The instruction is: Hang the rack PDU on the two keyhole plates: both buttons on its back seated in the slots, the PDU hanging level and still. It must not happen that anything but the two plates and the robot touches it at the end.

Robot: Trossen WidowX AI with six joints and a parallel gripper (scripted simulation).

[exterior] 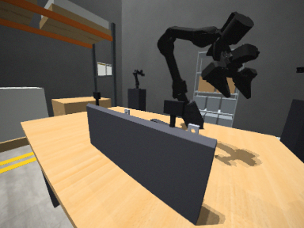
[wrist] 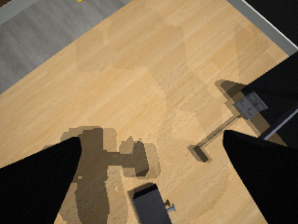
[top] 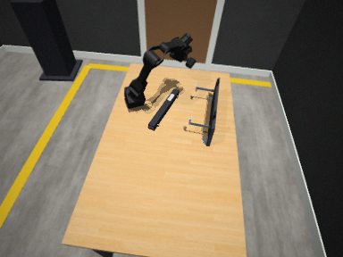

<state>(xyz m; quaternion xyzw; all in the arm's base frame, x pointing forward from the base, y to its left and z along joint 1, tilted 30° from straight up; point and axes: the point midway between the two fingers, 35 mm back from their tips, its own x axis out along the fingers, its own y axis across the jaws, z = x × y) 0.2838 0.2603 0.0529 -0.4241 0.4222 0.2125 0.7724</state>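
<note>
My hand is 120 mm past the rack PDU, 220 mm to the left of it and 220 mm above it. Also, from my hand: dark panel 190 mm ahead, 270 mm to the right, 170 mm below.
</note>
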